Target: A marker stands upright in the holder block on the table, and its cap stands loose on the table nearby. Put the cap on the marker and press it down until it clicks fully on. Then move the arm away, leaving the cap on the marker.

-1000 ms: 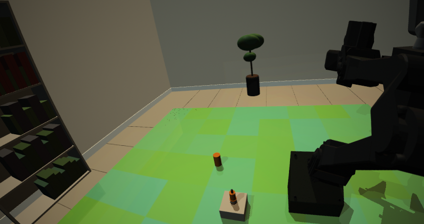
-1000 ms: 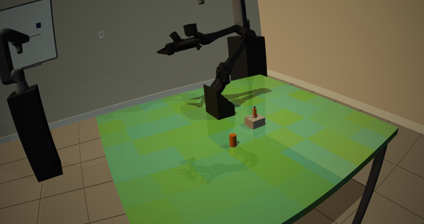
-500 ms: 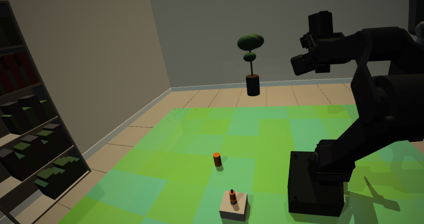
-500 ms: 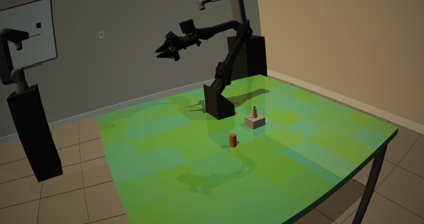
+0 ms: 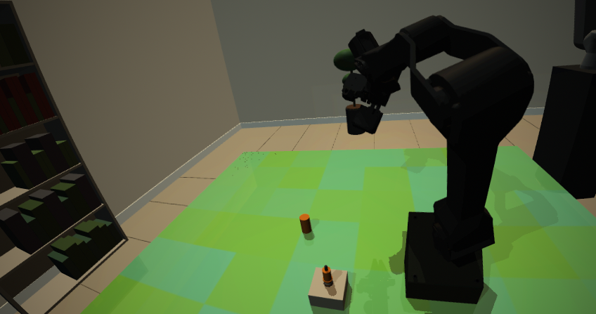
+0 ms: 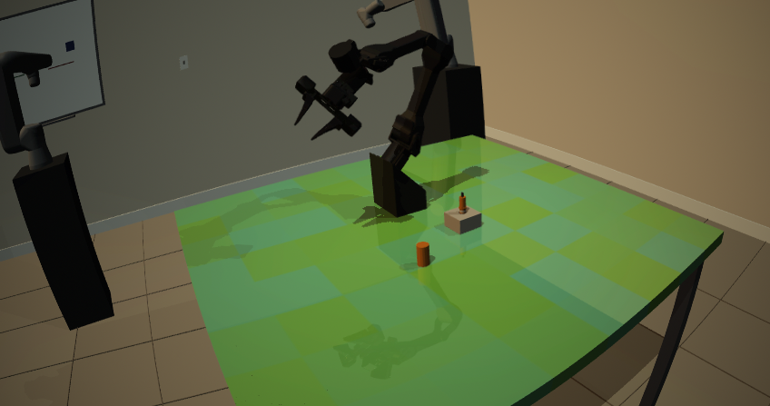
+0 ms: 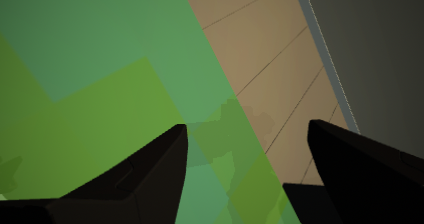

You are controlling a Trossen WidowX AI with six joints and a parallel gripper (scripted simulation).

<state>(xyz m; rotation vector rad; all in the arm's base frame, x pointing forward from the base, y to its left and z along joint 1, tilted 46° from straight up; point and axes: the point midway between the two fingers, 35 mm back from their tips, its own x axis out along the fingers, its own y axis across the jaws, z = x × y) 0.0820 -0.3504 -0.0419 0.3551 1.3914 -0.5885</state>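
Now: the orange cap 28 cm below my gripper tip, 22 cm ahead of it and 15 cm to the left of it. From my gripper tip the other things lie so: tan holder block (35 cm to the left, 29 cm below, 14 cm ahead).
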